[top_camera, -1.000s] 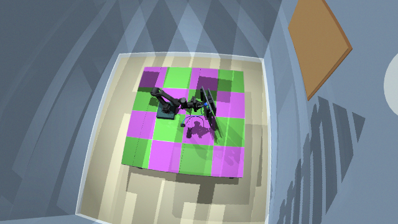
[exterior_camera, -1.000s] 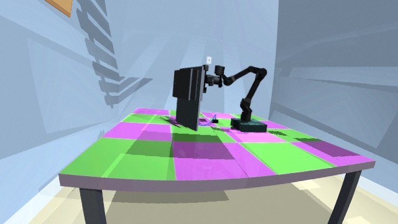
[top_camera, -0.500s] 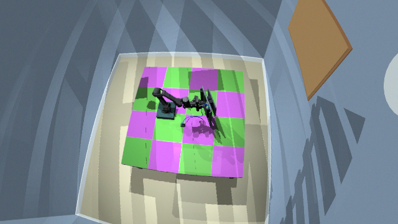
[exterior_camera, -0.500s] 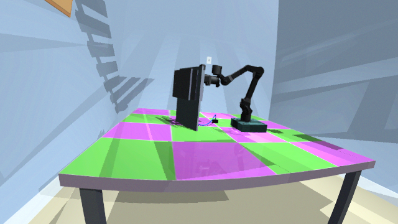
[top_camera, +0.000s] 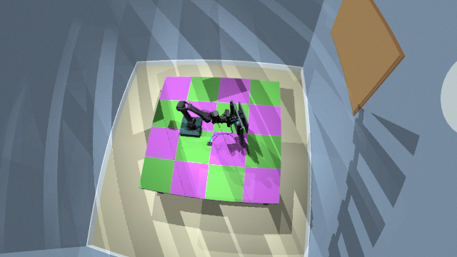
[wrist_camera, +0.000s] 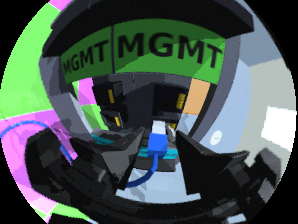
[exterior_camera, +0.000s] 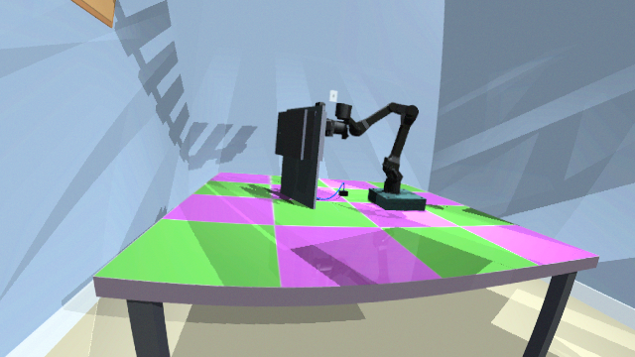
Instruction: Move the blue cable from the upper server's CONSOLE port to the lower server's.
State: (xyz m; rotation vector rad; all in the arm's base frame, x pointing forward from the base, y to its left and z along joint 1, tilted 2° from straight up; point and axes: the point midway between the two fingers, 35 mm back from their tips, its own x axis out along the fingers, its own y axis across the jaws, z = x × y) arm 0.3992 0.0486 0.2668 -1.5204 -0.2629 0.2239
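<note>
My gripper tip is 10 mm below the blue plug. Also, from my gripper tip: small black block: 230 mm behind, 170 mm to the right, 300 mm below.
</note>
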